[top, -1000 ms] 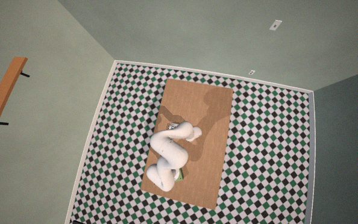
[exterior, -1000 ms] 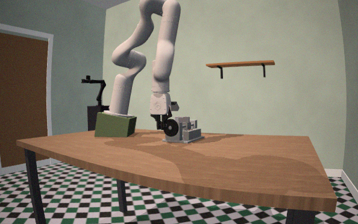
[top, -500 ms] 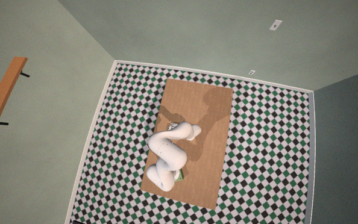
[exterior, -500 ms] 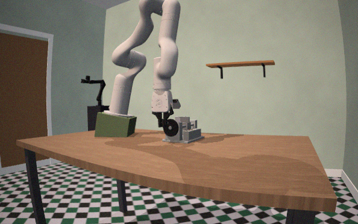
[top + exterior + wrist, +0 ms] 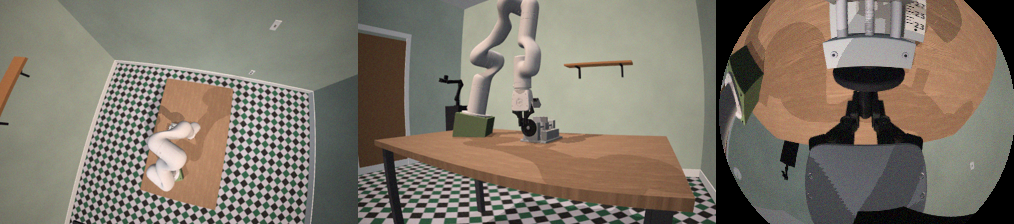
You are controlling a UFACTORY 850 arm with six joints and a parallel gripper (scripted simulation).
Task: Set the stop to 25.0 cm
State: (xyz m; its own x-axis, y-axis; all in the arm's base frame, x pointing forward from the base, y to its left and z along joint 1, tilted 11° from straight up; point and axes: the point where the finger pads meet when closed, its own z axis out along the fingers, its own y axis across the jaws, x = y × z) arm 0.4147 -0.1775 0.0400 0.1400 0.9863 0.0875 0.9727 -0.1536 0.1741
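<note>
The handwheel lies 2 cm to the left of my hand and 1 cm below it.
</note>
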